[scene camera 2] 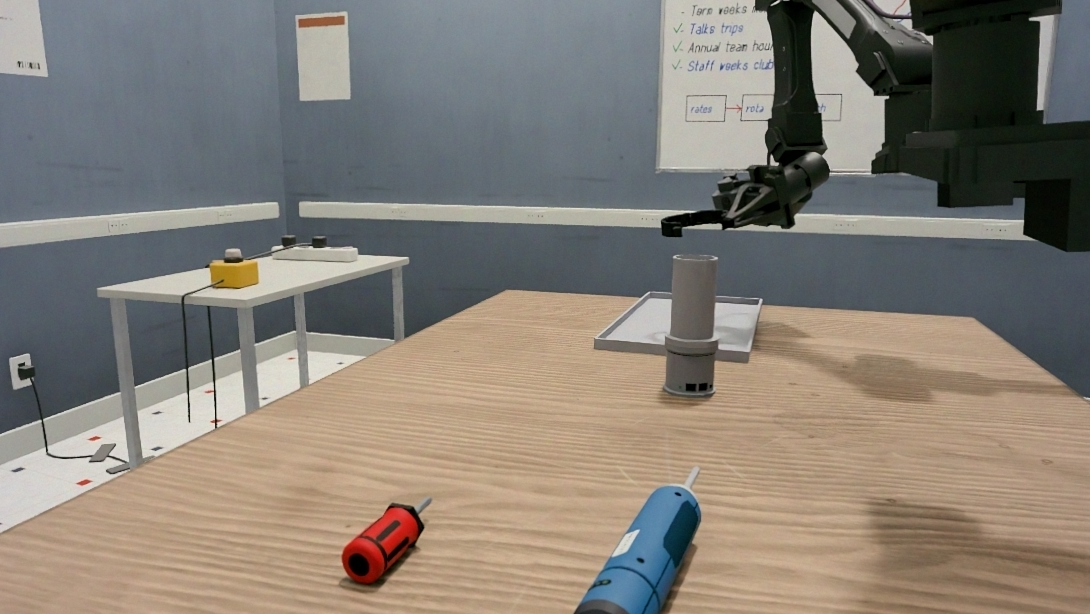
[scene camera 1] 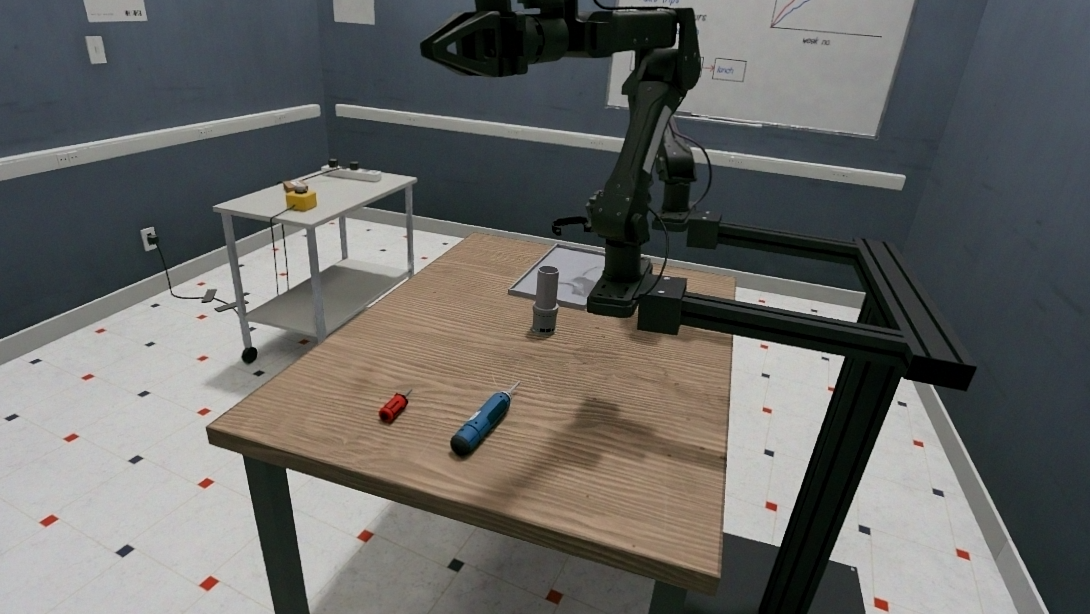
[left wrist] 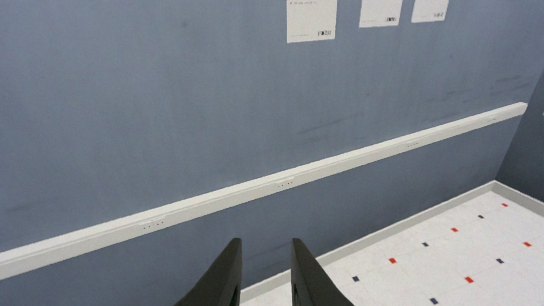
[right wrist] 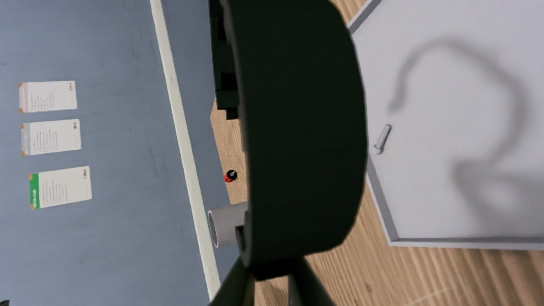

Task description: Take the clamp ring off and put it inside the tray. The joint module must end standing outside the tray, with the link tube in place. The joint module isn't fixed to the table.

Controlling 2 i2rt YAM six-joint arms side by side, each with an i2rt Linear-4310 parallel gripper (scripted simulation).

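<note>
My left gripper (scene camera 1: 427, 49), blue power screwdriver (scene camera 1: 466, 438), grey link tube (scene camera 1: 547, 277), grey tray (scene camera 1: 580, 269). My right gripper (scene camera 2: 729, 223), grey link tube (scene camera 2: 694, 278), grey tray (scene camera 2: 641, 329), grey joint module (scene camera 2: 690, 372), red screwdriver (scene camera 2: 373, 551). My left gripper (left wrist: 266, 250). Grey link tube out of frame in the left wrist view. Grey tray out of frame in the left wrist view. Grey link tube (right wrist: 222, 220), grey tray (right wrist: 454, 170).
</note>
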